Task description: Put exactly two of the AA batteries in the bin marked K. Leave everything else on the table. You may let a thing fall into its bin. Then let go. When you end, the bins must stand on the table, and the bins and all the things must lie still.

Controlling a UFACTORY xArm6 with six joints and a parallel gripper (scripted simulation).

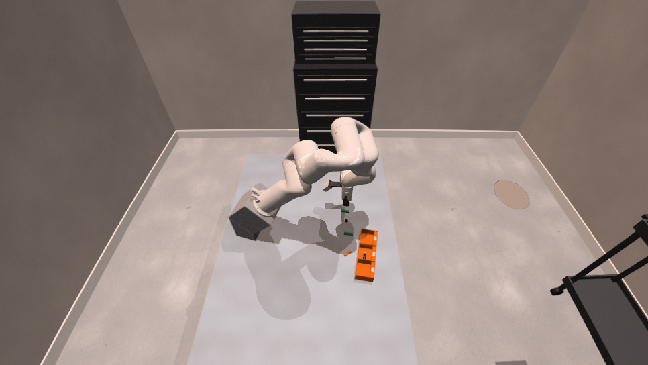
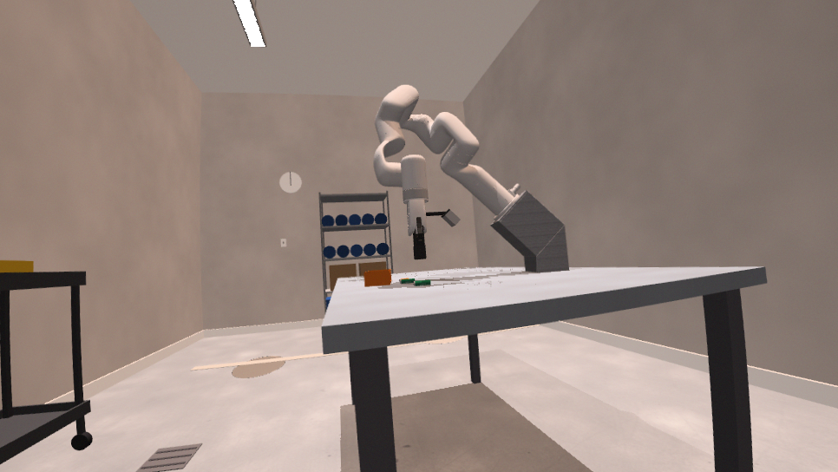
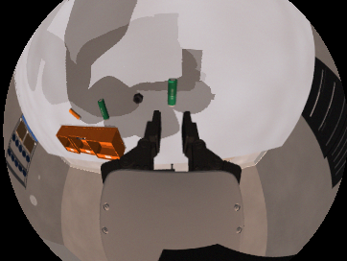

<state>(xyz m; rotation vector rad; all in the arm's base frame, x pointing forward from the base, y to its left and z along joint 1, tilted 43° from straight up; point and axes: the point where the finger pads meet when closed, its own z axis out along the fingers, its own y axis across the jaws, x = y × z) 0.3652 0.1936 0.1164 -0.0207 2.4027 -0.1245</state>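
The orange bin row lies 120 mm ahead of my hand, 260 mm to the right of it and 70 mm below it. Also, from my hand: dark AA battery (110 mm ahead, 270 mm to the right, 80 mm below); small orange piece (30 mm ahead, 250 mm to the right, 90 mm below).
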